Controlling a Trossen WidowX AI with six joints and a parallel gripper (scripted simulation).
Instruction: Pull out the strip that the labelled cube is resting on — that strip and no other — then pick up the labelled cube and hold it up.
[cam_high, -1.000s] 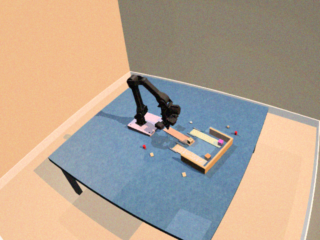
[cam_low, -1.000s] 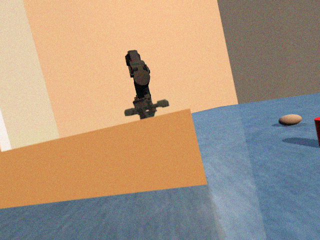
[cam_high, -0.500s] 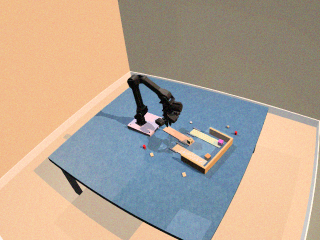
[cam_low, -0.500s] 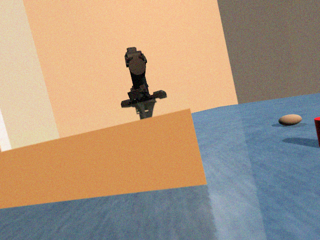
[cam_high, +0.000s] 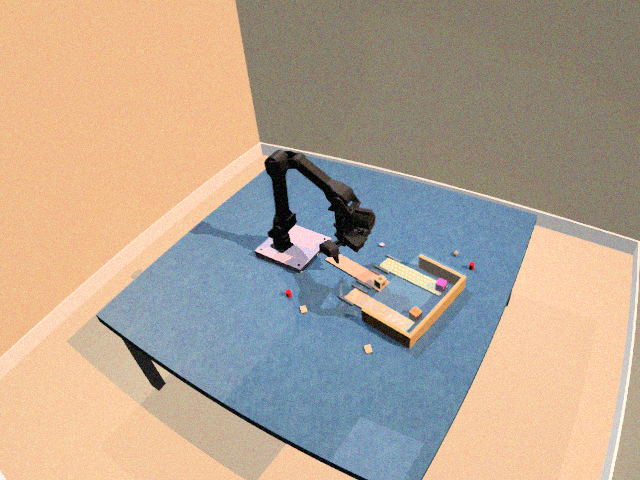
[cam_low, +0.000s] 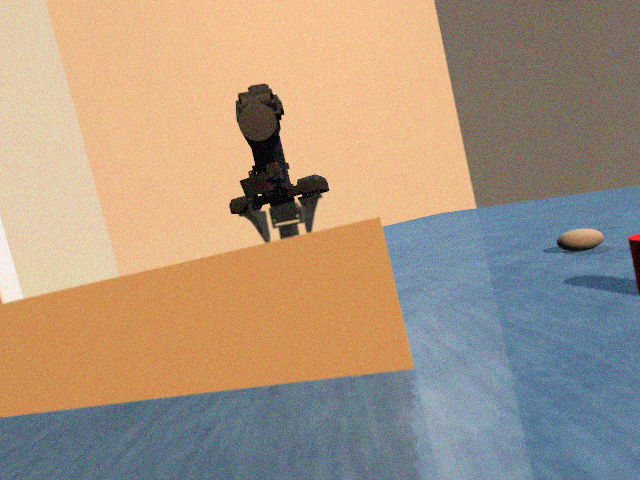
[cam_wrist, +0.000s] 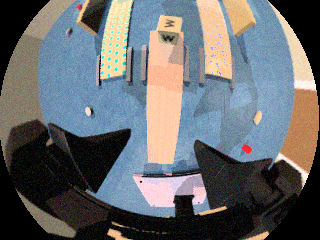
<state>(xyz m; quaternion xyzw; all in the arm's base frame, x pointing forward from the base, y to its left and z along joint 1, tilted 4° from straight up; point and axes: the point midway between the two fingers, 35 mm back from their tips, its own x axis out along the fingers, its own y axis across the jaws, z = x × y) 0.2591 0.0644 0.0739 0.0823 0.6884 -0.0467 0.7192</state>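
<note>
The salmon strip lies 4 cm below my gripper tip and 4 cm ahead of it. From my gripper tip the other things lie so: labelled cube (15 cm ahead, 2 cm below, 1 cm to the right); then pebble (29 cm ahead, 28 cm to the left, 4 cm below).
</note>
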